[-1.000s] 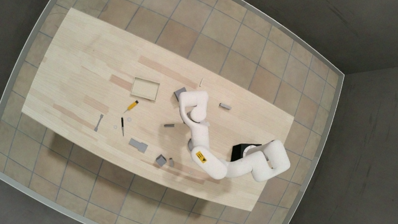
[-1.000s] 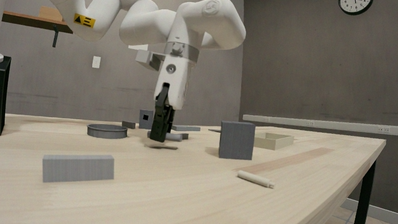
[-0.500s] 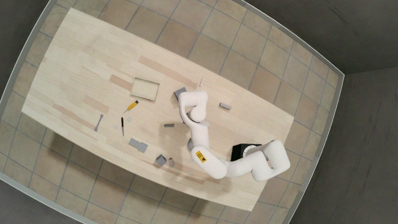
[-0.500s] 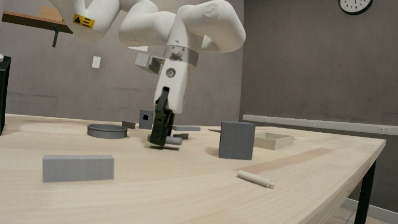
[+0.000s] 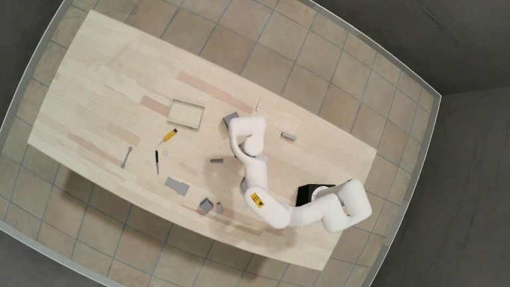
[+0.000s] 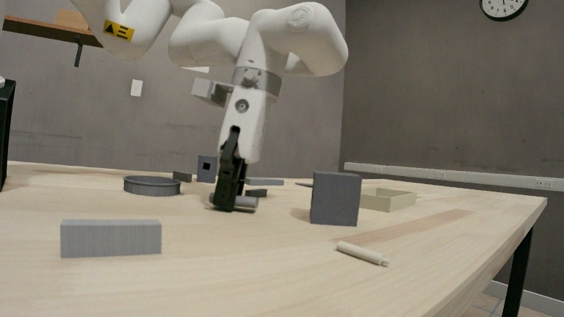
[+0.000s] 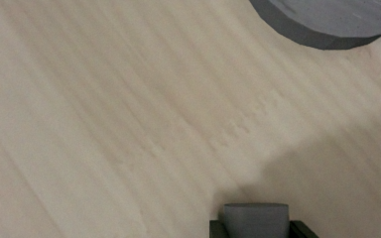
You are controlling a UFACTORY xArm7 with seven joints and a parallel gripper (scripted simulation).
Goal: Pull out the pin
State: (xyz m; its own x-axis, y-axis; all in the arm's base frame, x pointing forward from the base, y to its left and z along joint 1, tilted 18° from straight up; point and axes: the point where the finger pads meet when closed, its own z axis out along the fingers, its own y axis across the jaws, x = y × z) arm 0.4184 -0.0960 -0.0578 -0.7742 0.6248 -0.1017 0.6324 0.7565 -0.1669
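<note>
Right now my hand is 110 mm short of the small grey bar, 100 mm to the right of it and 20 mm above it. From my hand the other things lie so: shallow tray: 330 mm ahead, 50 mm to the right, 20 mm below; round grey dish: 150 mm to the left, 100 mm behind, 20 mm below; cream peg: 240 mm to the right, 30 mm ahead, 20 mm below.
</note>
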